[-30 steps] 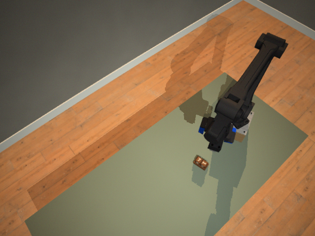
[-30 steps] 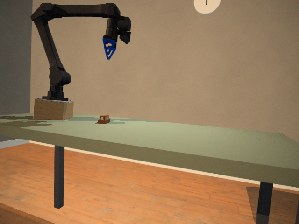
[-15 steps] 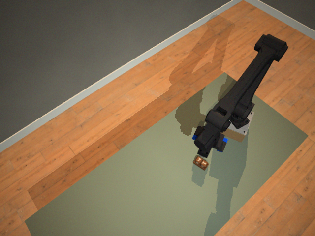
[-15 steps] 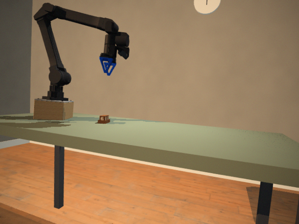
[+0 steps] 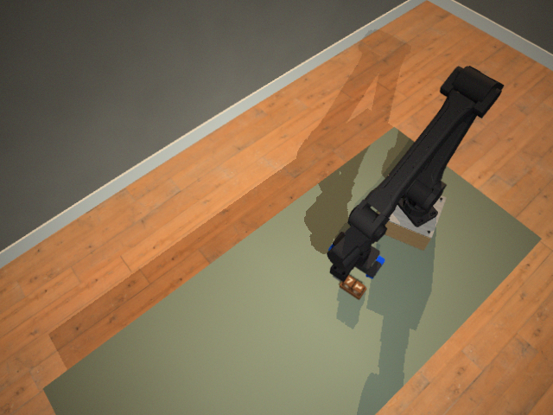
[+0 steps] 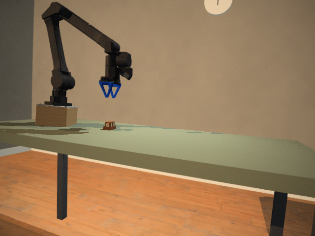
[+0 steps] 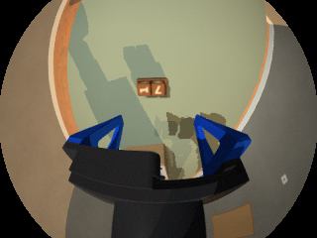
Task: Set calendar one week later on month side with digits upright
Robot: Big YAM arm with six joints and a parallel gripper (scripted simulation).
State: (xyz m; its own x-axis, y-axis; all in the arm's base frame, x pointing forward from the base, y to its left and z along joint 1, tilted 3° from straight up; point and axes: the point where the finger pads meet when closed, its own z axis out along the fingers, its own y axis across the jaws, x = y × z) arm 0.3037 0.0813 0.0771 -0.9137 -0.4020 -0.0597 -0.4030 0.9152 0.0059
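Now: hand 14 cm above the brown digit cube. The rest, counted from my hand: brown tray 1 cm behind, 1 cm to the left, 16 cm below.
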